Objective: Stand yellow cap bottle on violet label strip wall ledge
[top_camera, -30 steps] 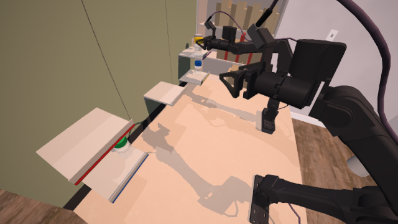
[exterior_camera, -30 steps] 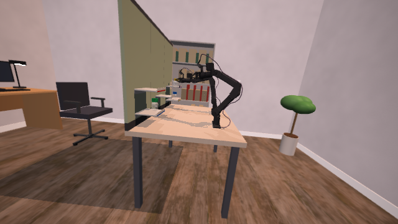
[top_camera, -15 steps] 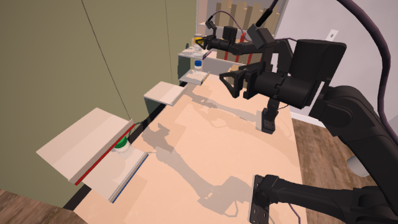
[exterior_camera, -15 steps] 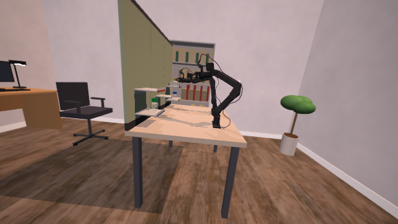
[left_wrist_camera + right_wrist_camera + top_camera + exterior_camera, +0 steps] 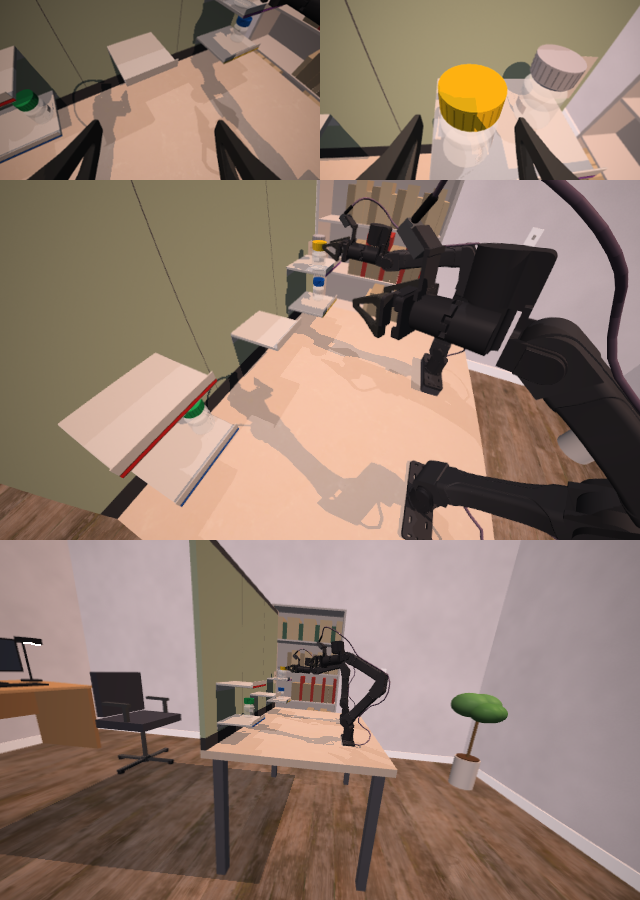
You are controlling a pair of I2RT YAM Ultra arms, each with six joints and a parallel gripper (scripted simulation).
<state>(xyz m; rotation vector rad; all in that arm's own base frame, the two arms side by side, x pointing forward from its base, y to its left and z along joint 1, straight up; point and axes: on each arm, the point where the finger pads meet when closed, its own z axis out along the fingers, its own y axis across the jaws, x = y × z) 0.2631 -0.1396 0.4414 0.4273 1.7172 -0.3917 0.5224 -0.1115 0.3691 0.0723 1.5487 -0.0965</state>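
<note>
Right now the grey-capped bottle is 80 mm ahead of my right hand, 100 mm to the right of it and 50 mm below it. The rest, counted from my right hand: olive wall (170 mm ahead, 340 mm to the left, 50 mm above); blue-capped bottle (80 mm ahead, 110 mm to the right, 240 mm below); green-capped bottle (50 mm ahead, 670 mm to the left, 240 mm below).
</note>
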